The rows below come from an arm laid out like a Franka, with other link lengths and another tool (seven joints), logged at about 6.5 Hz.
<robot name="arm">
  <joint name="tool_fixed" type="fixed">
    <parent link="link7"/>
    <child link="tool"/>
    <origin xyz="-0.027 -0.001 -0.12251" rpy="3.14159 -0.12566 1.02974"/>
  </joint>
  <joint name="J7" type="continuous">
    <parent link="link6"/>
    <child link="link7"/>
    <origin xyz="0.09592 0 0"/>
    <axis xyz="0 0 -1"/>
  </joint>
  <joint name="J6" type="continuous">
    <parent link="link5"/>
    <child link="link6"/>
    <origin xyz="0 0 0"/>
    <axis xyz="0 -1 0"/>
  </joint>
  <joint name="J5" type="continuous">
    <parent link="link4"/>
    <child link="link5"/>
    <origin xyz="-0.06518 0 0.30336"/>
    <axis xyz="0 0 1"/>
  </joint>
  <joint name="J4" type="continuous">
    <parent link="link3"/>
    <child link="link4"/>
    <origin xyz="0.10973 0 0"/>
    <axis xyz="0 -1 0"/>
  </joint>
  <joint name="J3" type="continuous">
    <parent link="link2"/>
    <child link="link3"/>
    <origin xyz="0 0 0.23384"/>
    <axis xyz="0 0 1"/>
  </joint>
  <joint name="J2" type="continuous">
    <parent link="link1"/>
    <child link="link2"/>
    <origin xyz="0 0 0"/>
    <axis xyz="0 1 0"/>
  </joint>
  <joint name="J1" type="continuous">
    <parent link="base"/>
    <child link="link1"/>
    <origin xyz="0 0 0.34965"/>
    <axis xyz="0 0 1"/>
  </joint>
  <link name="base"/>
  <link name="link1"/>
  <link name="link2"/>
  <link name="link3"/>
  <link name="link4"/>
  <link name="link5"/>
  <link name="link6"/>
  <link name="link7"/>
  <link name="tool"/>
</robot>
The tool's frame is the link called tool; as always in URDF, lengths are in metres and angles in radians. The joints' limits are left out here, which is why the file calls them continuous.
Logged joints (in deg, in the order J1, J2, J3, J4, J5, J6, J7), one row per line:
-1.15, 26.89, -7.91, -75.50, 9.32, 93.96, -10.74
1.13, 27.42, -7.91, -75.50, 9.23, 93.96, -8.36
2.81, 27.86, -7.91, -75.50, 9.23, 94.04, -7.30
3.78, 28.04, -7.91, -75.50, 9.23, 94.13, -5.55
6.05, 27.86, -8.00, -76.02, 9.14, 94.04, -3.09
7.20, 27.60, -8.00, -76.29, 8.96, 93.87, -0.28
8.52, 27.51, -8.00, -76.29, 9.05, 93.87, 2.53
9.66, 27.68, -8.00, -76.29, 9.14, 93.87, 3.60
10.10, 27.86, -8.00, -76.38, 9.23, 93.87, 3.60
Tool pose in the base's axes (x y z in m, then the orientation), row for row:
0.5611, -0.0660, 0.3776, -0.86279, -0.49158, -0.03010, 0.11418
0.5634, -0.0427, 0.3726, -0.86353, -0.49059, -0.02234, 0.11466
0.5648, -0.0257, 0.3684, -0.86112, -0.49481, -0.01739, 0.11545
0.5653, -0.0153, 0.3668, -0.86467, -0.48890, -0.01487, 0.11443
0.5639, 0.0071, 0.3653, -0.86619, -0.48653, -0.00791, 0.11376
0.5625, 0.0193, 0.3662, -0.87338, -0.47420, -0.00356, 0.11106
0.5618, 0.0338, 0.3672, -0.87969, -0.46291, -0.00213, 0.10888
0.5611, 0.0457, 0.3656, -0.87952, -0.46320, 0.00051, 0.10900
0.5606, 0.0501, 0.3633, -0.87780, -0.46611, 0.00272, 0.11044
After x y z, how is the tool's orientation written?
As a quaternion, x y z w.
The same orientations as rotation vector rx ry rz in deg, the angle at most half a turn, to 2 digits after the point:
-144.94, -82.58, -5.06
-145.02, -82.39, -3.75
-144.55, -83.06, -2.92
-145.23, -82.12, -2.50
-145.54, -81.75, -1.33
-146.98, -79.80, -0.60
-148.23, -78.00, -0.36
-148.19, -78.04, 0.09
-147.78, -78.47, 0.46

